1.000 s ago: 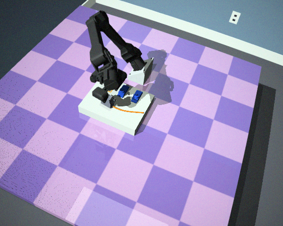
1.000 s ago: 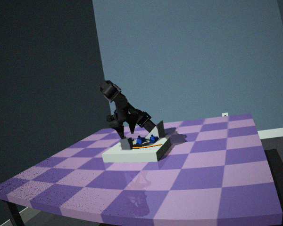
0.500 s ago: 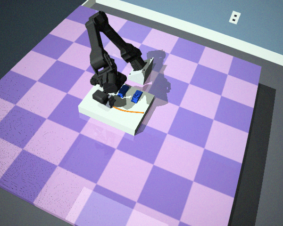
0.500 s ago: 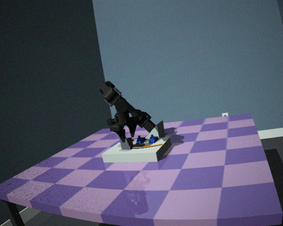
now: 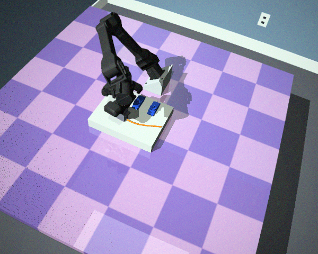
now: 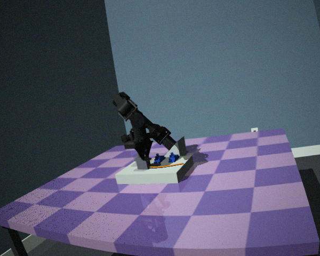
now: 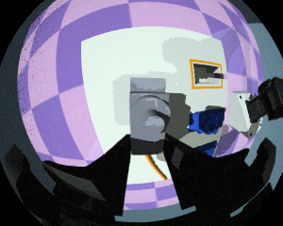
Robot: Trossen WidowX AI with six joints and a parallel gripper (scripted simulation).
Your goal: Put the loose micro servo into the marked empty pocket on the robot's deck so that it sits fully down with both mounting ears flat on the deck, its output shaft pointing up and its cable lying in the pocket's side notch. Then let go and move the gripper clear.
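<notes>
Right now the white deck is 2 cm to the left of my gripper tip and 7 cm below it.
</notes>
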